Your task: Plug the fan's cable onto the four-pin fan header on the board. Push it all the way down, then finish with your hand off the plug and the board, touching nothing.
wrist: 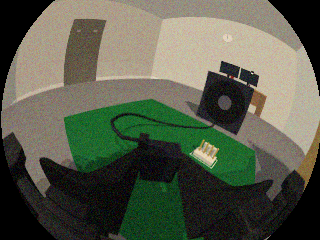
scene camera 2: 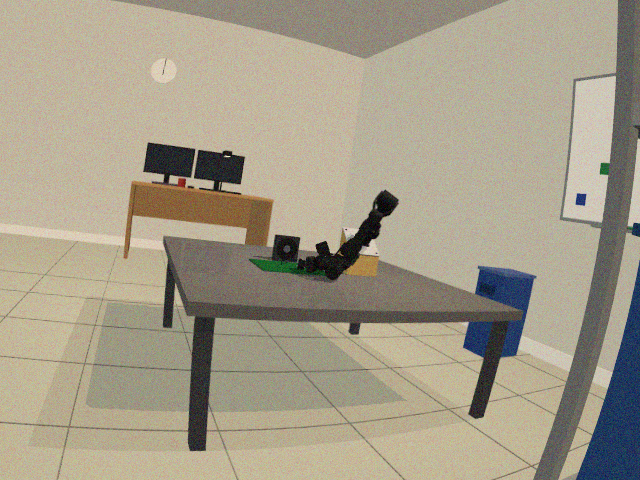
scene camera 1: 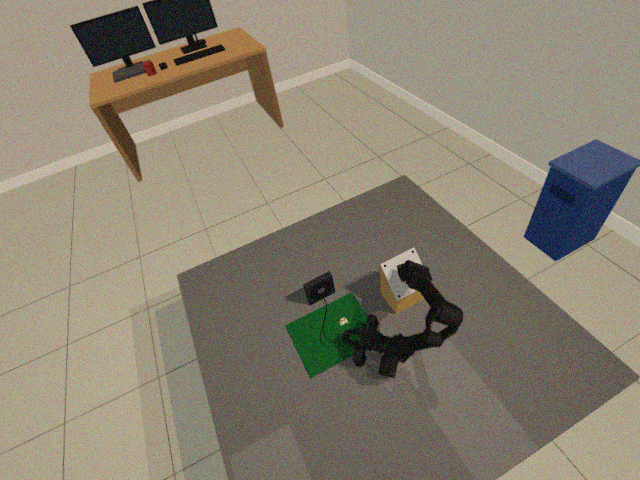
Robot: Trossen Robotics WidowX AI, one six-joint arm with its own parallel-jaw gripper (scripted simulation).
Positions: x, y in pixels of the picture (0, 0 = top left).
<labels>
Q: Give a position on a black fan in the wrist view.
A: At 224, 99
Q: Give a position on a green board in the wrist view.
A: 93, 144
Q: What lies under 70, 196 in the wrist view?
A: The gripper.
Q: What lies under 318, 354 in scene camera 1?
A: A green board.
</labels>
